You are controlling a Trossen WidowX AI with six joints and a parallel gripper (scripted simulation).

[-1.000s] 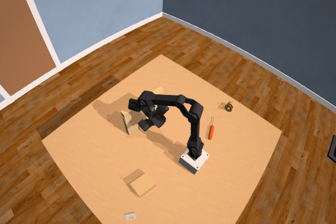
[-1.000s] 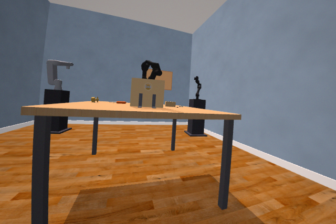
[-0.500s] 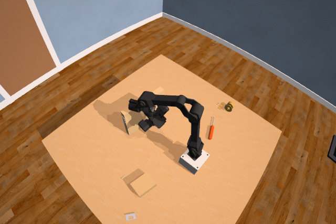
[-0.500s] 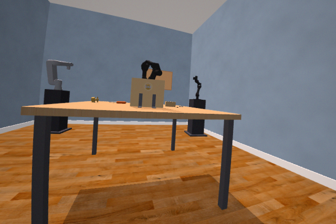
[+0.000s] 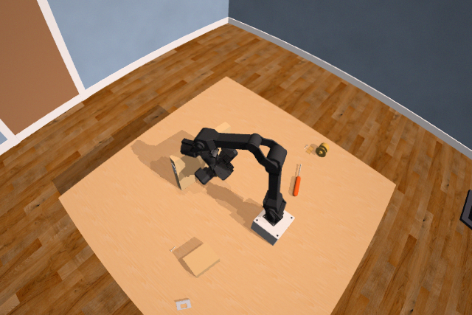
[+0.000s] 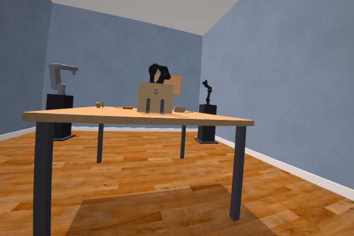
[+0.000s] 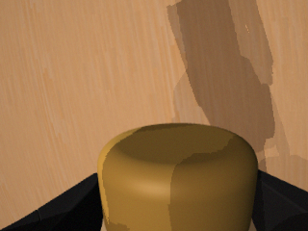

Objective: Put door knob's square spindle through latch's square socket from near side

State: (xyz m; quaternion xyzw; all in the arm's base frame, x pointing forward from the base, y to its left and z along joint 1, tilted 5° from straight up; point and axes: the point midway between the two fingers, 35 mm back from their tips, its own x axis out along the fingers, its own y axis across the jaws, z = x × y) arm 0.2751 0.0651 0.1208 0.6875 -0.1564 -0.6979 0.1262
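Right now the square socket is 130 mm ahead of my hand, 10 mm to the right of it and 30 mm below it. From my hand the other things lie so: upright wooden slab (130 mm ahead, 10 mm to the right, 60 mm below); then orange screwdriver (220 mm behind, 340 mm to the right, 200 mm below); then small wood block (210 mm behind, 280 mm to the left, 180 mm below).
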